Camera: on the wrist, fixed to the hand. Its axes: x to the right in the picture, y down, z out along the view.
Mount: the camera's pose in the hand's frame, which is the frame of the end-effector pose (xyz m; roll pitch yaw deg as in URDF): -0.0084 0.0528 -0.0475 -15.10 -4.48 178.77
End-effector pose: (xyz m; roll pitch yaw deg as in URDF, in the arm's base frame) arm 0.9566 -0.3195 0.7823 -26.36 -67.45 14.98
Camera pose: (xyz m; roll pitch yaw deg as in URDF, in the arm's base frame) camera 1.0056 -0.2792 0.7492 4.82 63.81 -172.03
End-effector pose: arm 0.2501 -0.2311 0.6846 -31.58 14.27 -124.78
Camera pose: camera 0.2808 -0.2221 0.6207 17.40 -17.42 51.67
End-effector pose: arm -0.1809 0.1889 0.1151 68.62 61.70 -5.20
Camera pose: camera -0.1512 0.2499 0.1376 -91.42 -64.23 -176.61
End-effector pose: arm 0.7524 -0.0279 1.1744 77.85 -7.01 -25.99
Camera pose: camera 0.7656 0.0297 1.2147 -92.57 4.85 158.15
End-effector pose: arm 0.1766 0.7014 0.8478 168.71 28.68 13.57
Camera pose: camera 0.2060 0.6648 0.9018 175.12 -24.51 -164.14
